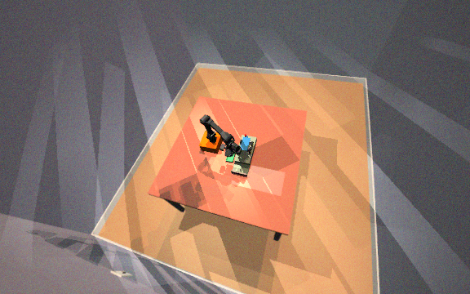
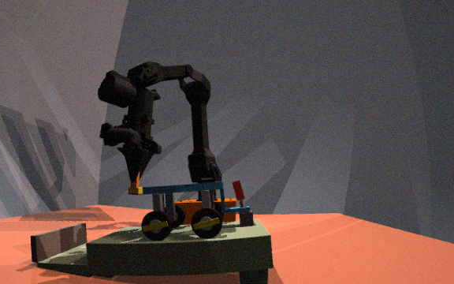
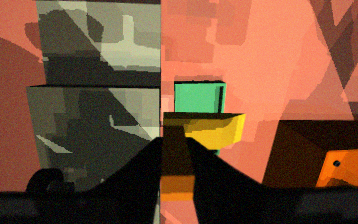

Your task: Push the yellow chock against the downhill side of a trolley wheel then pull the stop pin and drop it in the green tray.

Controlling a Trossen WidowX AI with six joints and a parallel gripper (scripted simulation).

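Right now the stop pin is 80 mm ahead of my gripper tip, 230 mm to the left of it and 30 mm below it. Round my gripper tip: yellow chock: 20 mm behind, 10 mm below; green tray: 40 mm behind, 50 mm to the left, 160 mm below; blue trolley: 90 mm ahead, 140 mm to the left, 40 mm below.
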